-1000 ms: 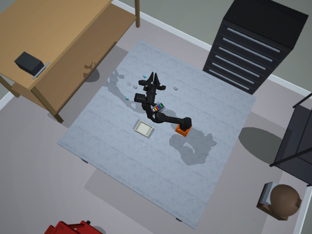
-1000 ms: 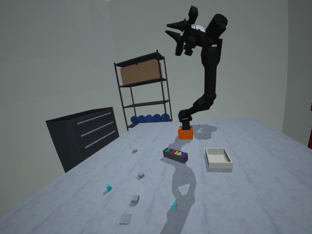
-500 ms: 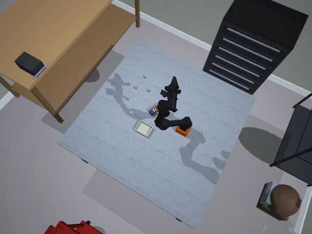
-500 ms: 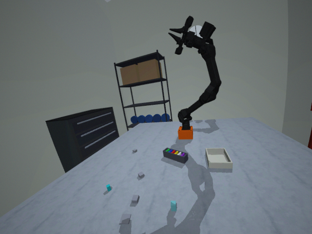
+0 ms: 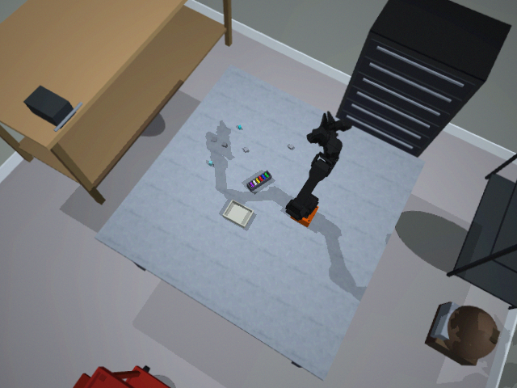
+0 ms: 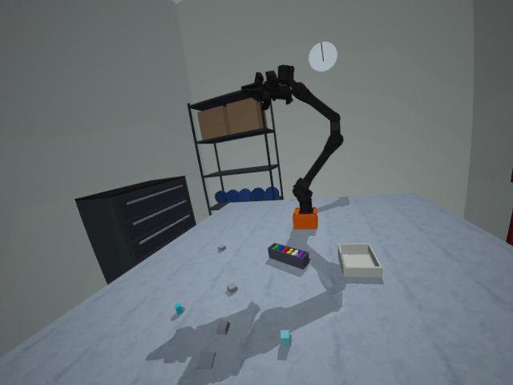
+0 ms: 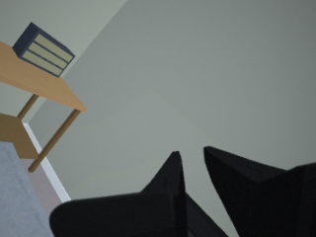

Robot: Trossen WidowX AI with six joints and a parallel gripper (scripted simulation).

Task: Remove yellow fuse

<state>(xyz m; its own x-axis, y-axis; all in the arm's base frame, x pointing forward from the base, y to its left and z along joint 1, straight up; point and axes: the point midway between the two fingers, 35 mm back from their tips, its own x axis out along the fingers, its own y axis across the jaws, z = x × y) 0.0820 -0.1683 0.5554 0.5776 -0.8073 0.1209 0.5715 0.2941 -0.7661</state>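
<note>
Right now my gripper tip is 60 cm above the yellow fuse, 20 cm short of it and 16 cm to the right of it. Round my gripper tip: cream tray (63 cm below, 37 cm to the left, 19 cm ahead).
</note>
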